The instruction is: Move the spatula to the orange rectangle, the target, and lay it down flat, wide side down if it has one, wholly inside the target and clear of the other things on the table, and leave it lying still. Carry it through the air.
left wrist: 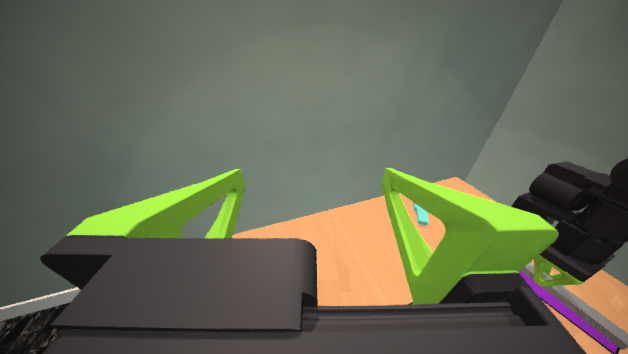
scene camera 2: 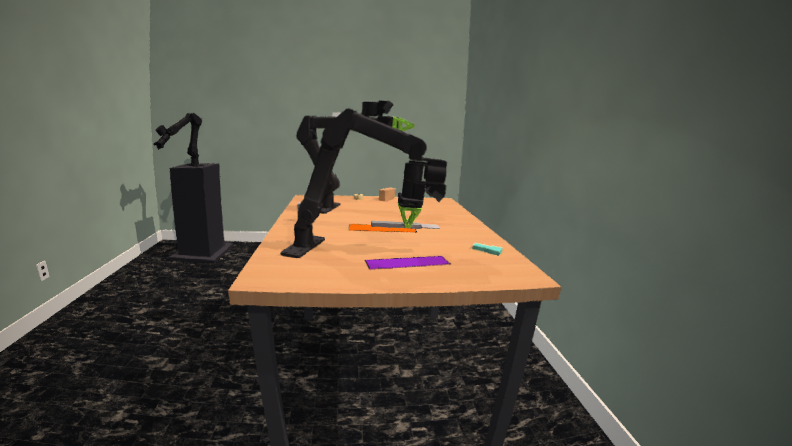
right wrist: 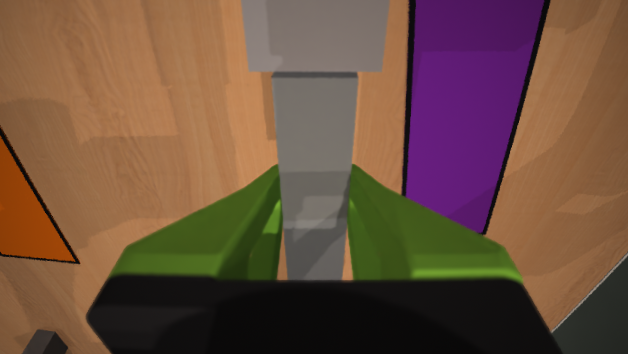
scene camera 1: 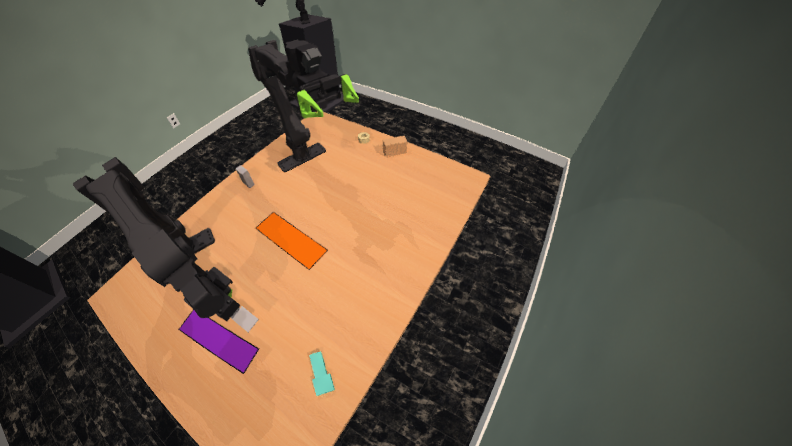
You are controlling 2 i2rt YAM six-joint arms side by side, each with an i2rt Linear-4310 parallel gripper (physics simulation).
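Places are measured from the left arm's base along level axes (x left, y back, z up), in centimetres.
Pixels of known places: left gripper, fingertip midpoint: (left wrist: pixel 313 176) (scene camera 2: pixel 412 125) (scene camera 1: pixel 341 107); right gripper, fingertip midpoint: (left wrist: pixel 541 281) (scene camera 2: pixel 406 226) (right wrist: pixel 315 177); left arm's base at its link origin: (scene camera 2: pixel 327 208) (scene camera 1: pixel 302 157); right arm's base at its link origin: (scene camera 2: pixel 304 247).
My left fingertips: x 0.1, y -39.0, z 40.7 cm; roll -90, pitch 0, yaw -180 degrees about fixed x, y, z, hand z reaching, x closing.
Observation:
Ahead of a thing's pixels: the offset from my left fingertips to its top centre. "spot": to the spot under its first point.
The grey spatula {dx -46.6, dy -7.2, dz -30.4 cm} (scene camera 1: pixel 244 319) (scene camera 2: pixel 382 223) (left wrist: pixel 595 311) (right wrist: pixel 315 125) has a long handle and a wider, lighter blade. My right gripper (scene camera 2: pixel 408 226) (right wrist: pixel 315 177) is shut on its handle and holds it roughly level above the table, between the two rectangles in scene camera 1. Part of the handle is hidden by the arm there. The orange target rectangle (scene camera 1: pixel 291 241) (scene camera 2: pixel 359 227) (right wrist: pixel 22 220) lies up and to the right of the spatula in scene camera 1. My left gripper (scene camera 1: pixel 339 108) (scene camera 2: pixel 412 125) (left wrist: pixel 313 176) is open and empty, high above the far end of the table.
A purple rectangle {spot: dx -54.7, dy -12.3, dz -40.6 cm} (scene camera 1: pixel 221 344) (scene camera 2: pixel 407 262) (right wrist: pixel 470 115) lies below the spatula in scene camera 1. A teal T-shaped piece {dx -36.2, dy -34.7, dz -39.2 cm} (scene camera 1: pixel 321 373) (scene camera 2: pixel 487 249) (left wrist: pixel 423 216) lies near an edge. A grey block {dx -23.8, dy +39.8, dz -33.1 cm} (scene camera 1: pixel 244 176), a tan block {dx +31.3, dy +17.0, dz -34.7 cm} (scene camera 1: pixel 394 146) and a pale nut {dx +26.2, dy +31.6, dz -38.2 cm} (scene camera 1: pixel 363 137) stand farther up.

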